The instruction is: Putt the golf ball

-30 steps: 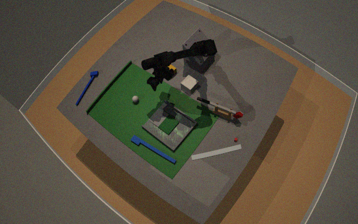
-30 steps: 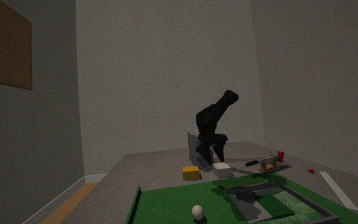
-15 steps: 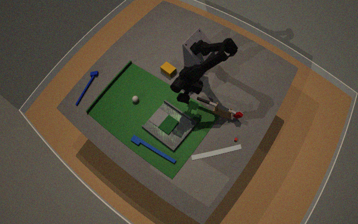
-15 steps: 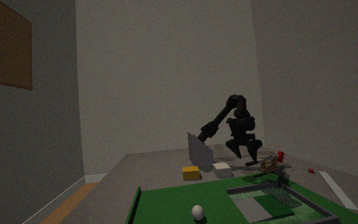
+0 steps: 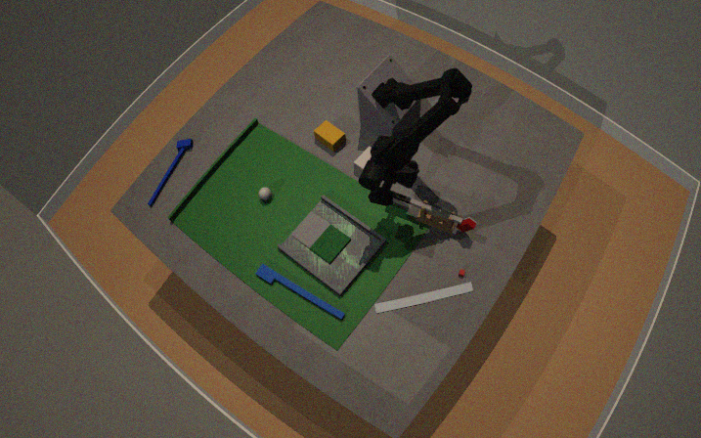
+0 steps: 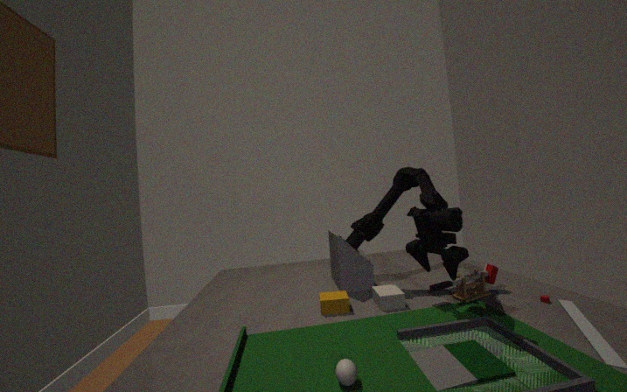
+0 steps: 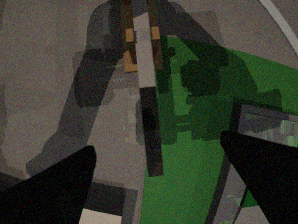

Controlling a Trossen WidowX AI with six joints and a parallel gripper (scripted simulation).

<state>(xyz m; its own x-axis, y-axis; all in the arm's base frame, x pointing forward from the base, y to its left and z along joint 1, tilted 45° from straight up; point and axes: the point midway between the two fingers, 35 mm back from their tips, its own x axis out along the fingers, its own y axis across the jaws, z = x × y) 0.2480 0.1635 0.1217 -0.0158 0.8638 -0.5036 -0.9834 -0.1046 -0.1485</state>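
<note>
Right now my gripper tip is 330 mm to the left of the yellow block, 90 mm past it and 70 mm above it. The rest, counted from my gripper tip: red putter: 110 mm to the left, 40 mm below, 30 mm behind; white block: 150 mm to the right, 70 mm below, 70 mm behind; wooden stand: 130 mm to the left, 60 mm below, 30 mm behind.
</note>
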